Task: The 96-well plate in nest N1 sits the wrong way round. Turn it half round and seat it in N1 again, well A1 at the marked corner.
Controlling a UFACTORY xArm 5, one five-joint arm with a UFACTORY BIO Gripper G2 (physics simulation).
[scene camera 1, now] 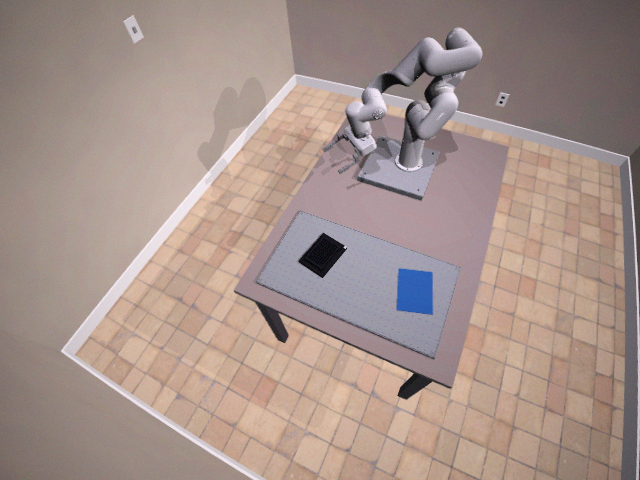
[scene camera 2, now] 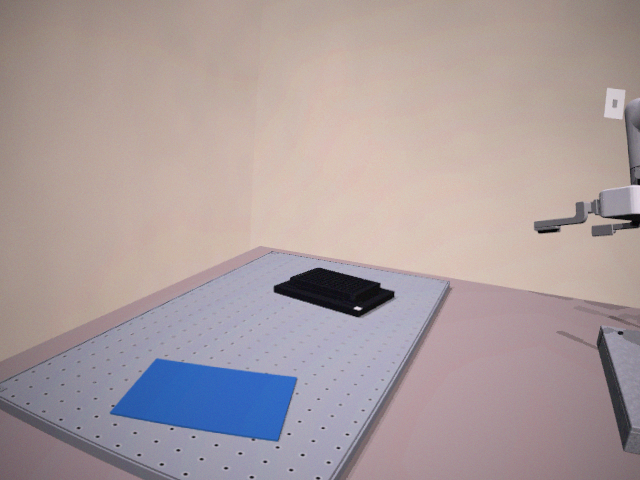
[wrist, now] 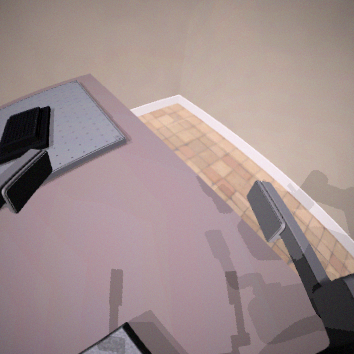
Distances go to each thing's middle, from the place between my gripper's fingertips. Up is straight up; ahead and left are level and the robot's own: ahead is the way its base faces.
Now: hand 380 mm short of the black 96-well plate (scene camera 2: 339, 286), 60 mm to the right of it and 120 mm above it. Round my hand: black nest (scene camera 2: 376, 300): 380 mm ahead, 60 mm to the left, 140 mm below; blue mat (scene camera 2: 234, 402): 440 mm ahead, 440 mm to the left, 140 mm below.
